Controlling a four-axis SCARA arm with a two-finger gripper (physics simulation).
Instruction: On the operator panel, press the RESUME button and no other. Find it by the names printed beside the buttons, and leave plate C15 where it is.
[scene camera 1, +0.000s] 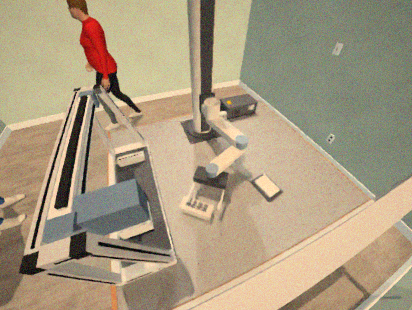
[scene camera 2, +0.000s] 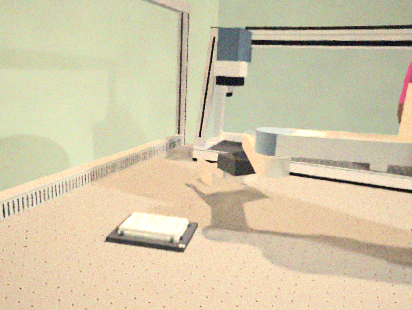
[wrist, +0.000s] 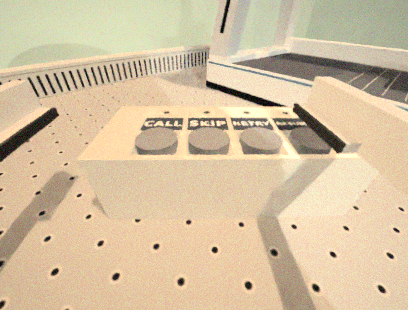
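Seen in the pictures: gripper, fingertip midpoint: (scene camera 1: 202, 205) (wrist: 177, 94); arm's base, link origin: (scene camera 1: 202, 129).
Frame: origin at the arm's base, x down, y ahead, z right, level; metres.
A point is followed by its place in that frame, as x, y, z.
The operator panel (scene camera 1: 196, 209) @(-0.066, 0.663, 0.289) (wrist: 185, 187) @(-0.045, 0.640, 0.239) is a cream box with a row of grey round buttons. In the wrist view the names read CALL, SKIP and RETRY from the left; the rightmost, RESUME, is partly hidden by a finger. The RESUME button (wrist: 307, 141) @(-0.069, 0.604, 0.299) lies in shade, its right edge close to the right finger's dark pad. My gripper (scene camera 1: 206, 196) (wrist: 177, 94) @(-0.088, 0.666, 0.256) is open and empty, its fingers wide apart at the panel's two sides. The gap between finger and button is hard to judge. A white plate (scene camera 1: 267, 185) @(-0.038, 0.672, -0.160) (scene camera 2: 154, 225) @(-0.038, 0.664, -0.170) lies on a dark base, apart from the panel; no name is readable on it.
A framed machine with a blue head (scene camera 1: 112, 205) @(-0.501, 0.760, 0.528) (scene camera 2: 234, 45) @(-0.442, 0.714, 0.465) stands beside the panel. A dark grey box (scene camera 1: 239, 106) @(-0.121, -0.038, -0.361) is near the arm's column (scene camera 1: 196, 65) @(-0.532, 0.051, 0.055). A slotted strip (scene camera 2: 90, 175) @(-0.037, 1.004, 0.047) (wrist: 115, 67) @(-0.041, 1.004, 0.333) runs along the edge. A person in red (scene camera 1: 97, 45) is beyond the machine.
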